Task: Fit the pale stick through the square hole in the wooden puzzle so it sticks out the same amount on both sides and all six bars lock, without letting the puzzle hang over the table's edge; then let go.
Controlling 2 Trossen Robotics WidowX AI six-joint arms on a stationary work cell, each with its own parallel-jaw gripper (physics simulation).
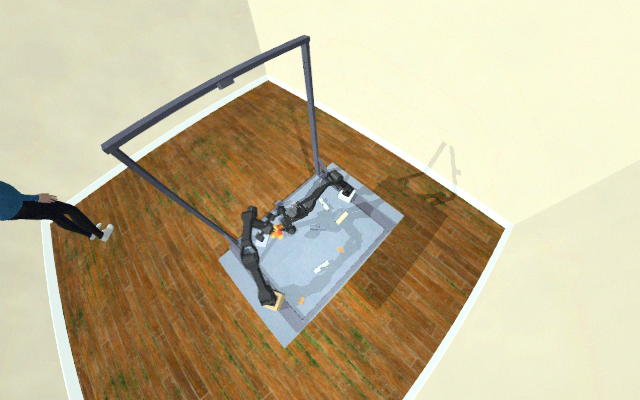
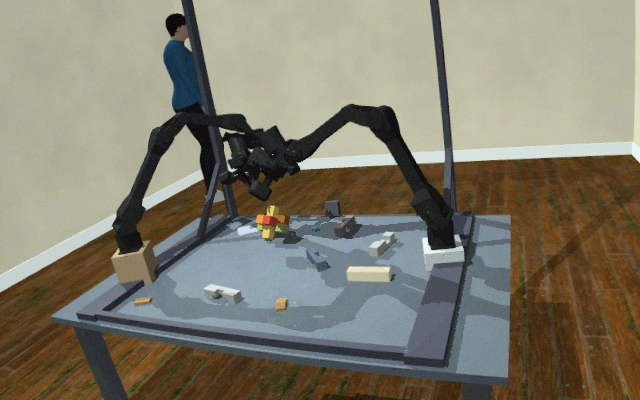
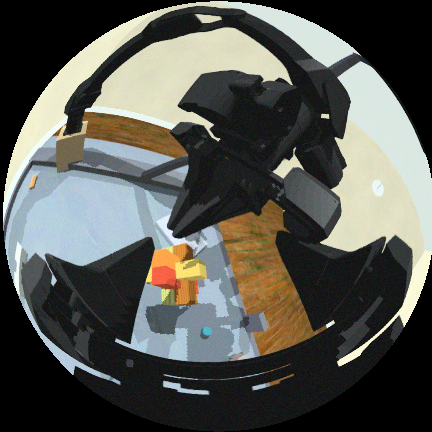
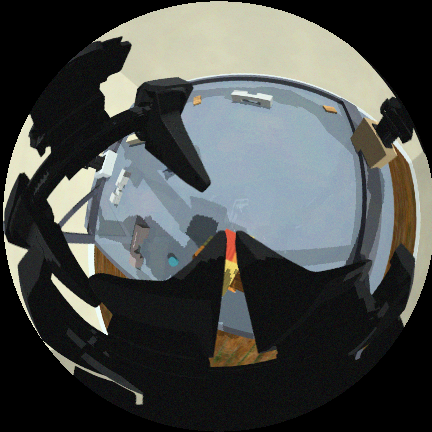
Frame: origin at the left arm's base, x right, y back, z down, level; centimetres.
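Seen in the pictures: left gripper, fingertip midpoint: (image 1: 276,224) (image 2: 260,178) (image 3: 214,241) (image 4: 149,243); right gripper, fingertip midpoint: (image 1: 275,230) (image 3: 172,232) (image 4: 229,236); left arm's base, link origin: (image 1: 347,192) (image 2: 442,244) (image 4: 100,163); right arm's base, link origin: (image 1: 271,299) (image 2: 131,248) (image 3: 72,128) (image 4: 382,135).
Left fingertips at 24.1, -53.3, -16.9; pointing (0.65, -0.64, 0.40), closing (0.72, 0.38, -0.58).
Pixels of each thing's middle, then the offset from my left fingertips to it, as dx, dy, dz. Level surfaces: height alone.
- wooden puzzle, body centre: (image 4: 223,261) (image 3: 177,282) (image 2: 276,223) +4.2, +0.7, +17.4
- grey table, surface height: dz +21.9
- pale flat stick, body centre: (image 3: 181,233) (image 2: 254,228) (image 1: 262,238) +12.2, -10.4, +21.6
- cream block, body centre: (image 2: 369,274) (image 4: 137,137) -30.6, +33.6, +20.5
- white notched piece, body centre: (image 2: 222,294) (image 4: 251,97) -36.3, -5.1, +20.5
- white stepped piece, body centre: (image 2: 382,243) (image 4: 119,186) -12.6, +36.7, +20.5
- brown piece, body centre: (image 4: 137,245) (image 2: 344,225) +4.6, +23.9, +20.5
- grey cube, body centre: (image 3: 254,322) (image 2: 332,208) +17.9, +18.4, +18.8
- teal bead, body centre: (image 4: 172,261) (image 3: 206,330) (image 2: 314,228) +6.7, +13.1, +21.5
The wooden puzzle (image 2: 271,224) (image 1: 277,232) (image 3: 177,273) (image 4: 228,257), a cross of red, orange, yellow and brown bars, stands on the grey table (image 2: 483,344) near its back left edge. A pale flat stick (image 2: 246,230) (image 3: 198,241) lies on the table just left of the puzzle. My left gripper (image 3: 214,241) is open and empty, hanging well above the puzzle. My right gripper (image 4: 229,236) (image 3: 172,232) is shut with nothing between its fingers. It hovers above the puzzle and the stick, close to the left gripper.
A cream block (image 2: 368,273), a white notched piece (image 2: 223,292), a white stepped piece (image 2: 381,244), a brown piece (image 2: 345,225), a grey cube (image 2: 332,208), a teal bead (image 2: 314,228) and small orange blocks (image 2: 280,304) lie on the table. A person (image 2: 182,77) stands behind the gantry post (image 2: 203,107).
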